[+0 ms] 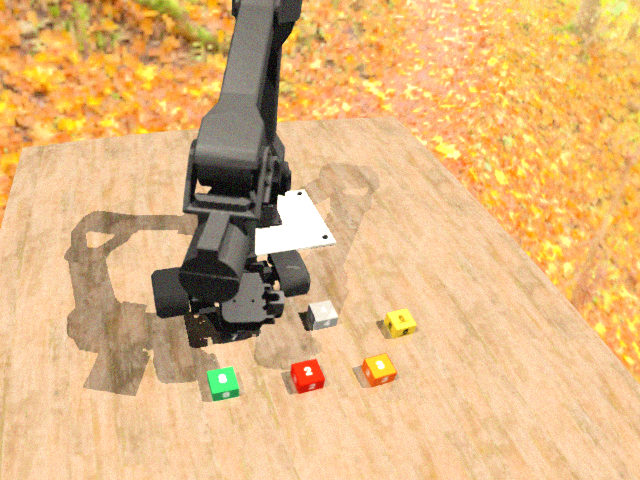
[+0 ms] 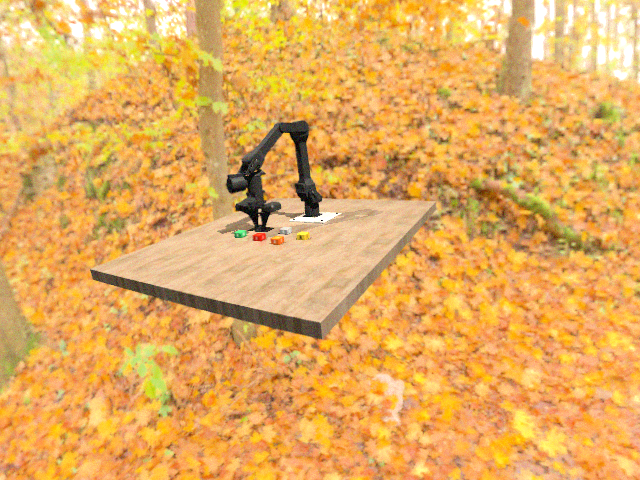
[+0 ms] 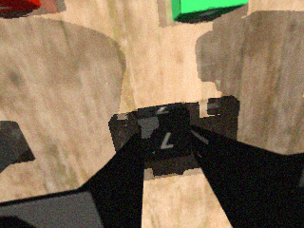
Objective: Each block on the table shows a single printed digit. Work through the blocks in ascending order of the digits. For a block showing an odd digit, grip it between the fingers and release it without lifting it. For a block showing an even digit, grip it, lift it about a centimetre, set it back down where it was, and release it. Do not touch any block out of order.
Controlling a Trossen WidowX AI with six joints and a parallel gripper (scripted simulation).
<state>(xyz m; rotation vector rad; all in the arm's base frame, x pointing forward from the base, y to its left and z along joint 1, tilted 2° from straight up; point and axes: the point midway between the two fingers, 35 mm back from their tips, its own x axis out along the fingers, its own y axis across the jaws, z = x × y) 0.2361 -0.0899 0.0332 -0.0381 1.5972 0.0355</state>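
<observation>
The dark grey block lies right at my gripper tip. Round my gripper tip: orange block: 170 mm to the left, 110 mm ahead; red block: 100 mm ahead, 80 mm to the left; green block: 90 mm ahead, 30 mm to the right.
</observation>
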